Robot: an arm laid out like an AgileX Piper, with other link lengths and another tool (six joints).
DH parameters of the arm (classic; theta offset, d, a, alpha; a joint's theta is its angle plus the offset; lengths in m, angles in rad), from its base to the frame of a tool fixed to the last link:
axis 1: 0 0.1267 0 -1.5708
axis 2: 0.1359 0 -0.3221 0
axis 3: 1.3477 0 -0.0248 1.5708
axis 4: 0 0.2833 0 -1.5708
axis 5: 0 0 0 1.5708
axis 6: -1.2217 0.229 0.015 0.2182
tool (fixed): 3.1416 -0.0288 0 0
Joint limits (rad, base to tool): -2.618..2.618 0..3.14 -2.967..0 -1.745..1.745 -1.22..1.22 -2.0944..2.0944
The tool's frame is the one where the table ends.
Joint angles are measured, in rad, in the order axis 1, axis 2, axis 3, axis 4, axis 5, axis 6. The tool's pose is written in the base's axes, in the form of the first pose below.
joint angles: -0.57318, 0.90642, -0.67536, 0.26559, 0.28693, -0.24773
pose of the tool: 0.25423, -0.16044, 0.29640, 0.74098, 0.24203, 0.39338, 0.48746
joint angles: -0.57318, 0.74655, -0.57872, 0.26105, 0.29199, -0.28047
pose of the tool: 0.22333, -0.14098, 0.29592, 0.71732, 0.25149, 0.40109, 0.51120
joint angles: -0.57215, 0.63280, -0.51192, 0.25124, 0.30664, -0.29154
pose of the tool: 0.20267, -0.12743, 0.29062, 0.70360, 0.25725, 0.40517, 0.52402
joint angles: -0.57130, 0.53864, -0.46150, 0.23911, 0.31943, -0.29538
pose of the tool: 0.18689, -0.11741, 0.28617, 0.69120, 0.26047, 0.40895, 0.53586
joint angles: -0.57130, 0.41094, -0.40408, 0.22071, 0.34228, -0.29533
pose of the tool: 0.16725, -0.10523, 0.28143, 0.67306, 0.26226, 0.41506, 0.55312
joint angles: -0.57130, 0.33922, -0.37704, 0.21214, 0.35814, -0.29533
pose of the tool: 0.15712, -0.09875, 0.27938, 0.66212, 0.26244, 0.41930, 0.56295
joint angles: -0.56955, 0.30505, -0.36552, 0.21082, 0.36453, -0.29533
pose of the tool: 0.15280, -0.09542, 0.27897, 0.65614, 0.26185, 0.42308, 0.56737
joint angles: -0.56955, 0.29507, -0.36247, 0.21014, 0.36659, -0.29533
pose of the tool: 0.15149, -0.09455, 0.27893, 0.65438, 0.26159, 0.42397, 0.56887
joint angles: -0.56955, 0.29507, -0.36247, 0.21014, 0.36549, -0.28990
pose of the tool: 0.15153, -0.09456, 0.27907, 0.65500, 0.25930, 0.42526, 0.56824
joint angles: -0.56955, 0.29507, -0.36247, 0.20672, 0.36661, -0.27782
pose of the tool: 0.15139, -0.09461, 0.27870, 0.65705, 0.25586, 0.42646, 0.56653
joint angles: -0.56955, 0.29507, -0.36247, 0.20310, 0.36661, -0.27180
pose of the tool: 0.15125, -0.09479, 0.27862, 0.65771, 0.25456, 0.42652, 0.56630
